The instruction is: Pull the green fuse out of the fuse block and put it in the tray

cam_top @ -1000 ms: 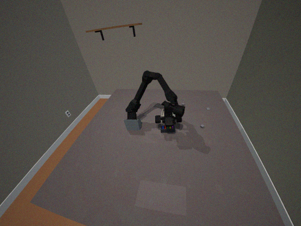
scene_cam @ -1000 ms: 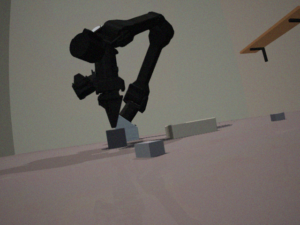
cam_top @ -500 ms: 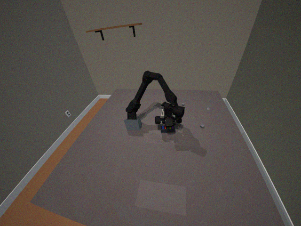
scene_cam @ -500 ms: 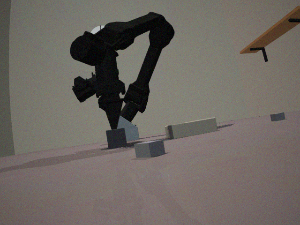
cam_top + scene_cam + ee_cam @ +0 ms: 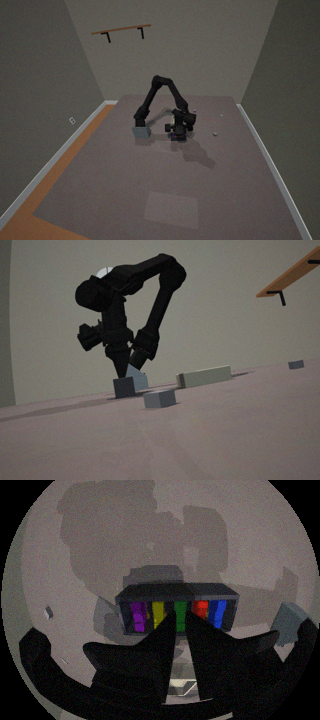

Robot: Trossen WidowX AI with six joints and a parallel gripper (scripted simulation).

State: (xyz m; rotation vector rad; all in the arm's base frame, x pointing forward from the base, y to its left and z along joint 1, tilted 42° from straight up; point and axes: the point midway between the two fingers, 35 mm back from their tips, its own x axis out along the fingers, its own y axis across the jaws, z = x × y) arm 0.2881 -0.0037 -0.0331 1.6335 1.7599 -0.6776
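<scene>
The pale tray is 10 mm ahead of my gripper tip, 180 mm to the left of it and 30 mm below it. Round my gripper tip: green fuse (10 mm below).
</scene>
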